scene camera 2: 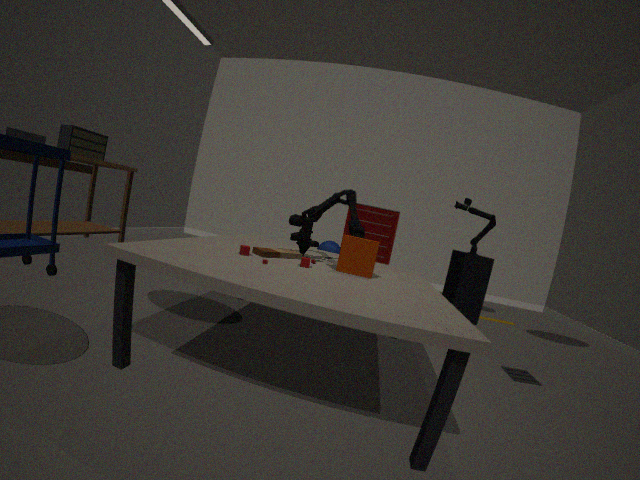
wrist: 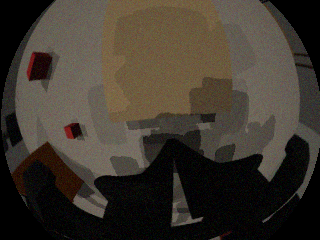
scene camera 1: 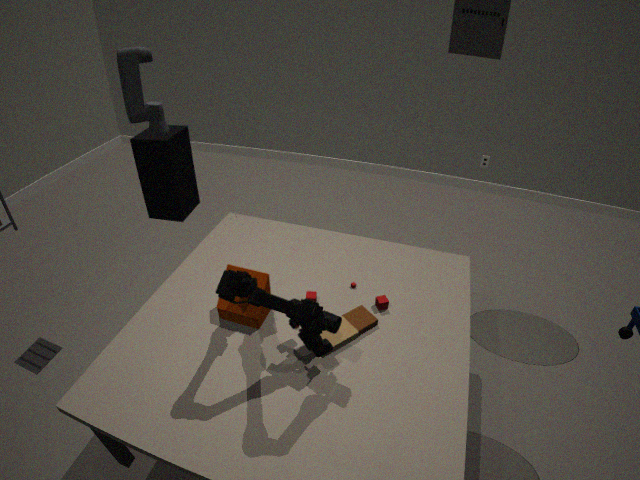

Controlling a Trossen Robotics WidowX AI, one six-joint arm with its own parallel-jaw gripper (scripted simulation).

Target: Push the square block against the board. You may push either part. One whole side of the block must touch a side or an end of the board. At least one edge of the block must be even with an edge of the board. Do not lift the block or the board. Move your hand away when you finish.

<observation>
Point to a tan board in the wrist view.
154, 66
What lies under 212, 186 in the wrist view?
My gripper.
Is my gripper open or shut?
Shut.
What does my gripper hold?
Nothing.
</observation>
